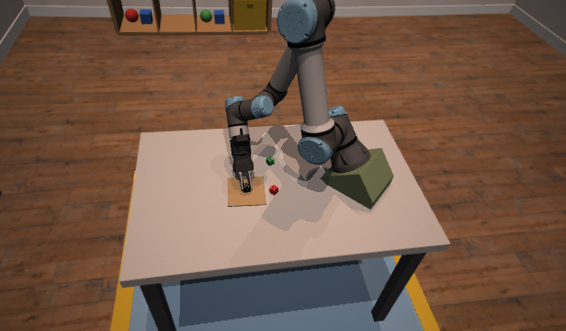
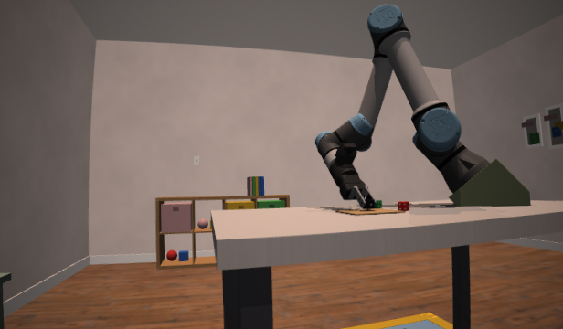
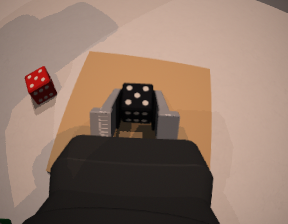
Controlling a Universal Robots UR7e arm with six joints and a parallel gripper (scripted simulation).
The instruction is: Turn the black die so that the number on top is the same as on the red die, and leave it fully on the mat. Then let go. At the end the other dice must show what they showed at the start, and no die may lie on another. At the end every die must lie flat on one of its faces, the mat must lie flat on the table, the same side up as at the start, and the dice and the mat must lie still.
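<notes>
The black die lies 1 cm to the left of my hand and 1 cm below it. Also, from my hand: red die: 9 cm behind, 5 cm to the left, 2 cm below; then green die: 14 cm behind, 9 cm to the right, 2 cm below; then tan mat: 3 cm below, 1 cm to the left.
</notes>
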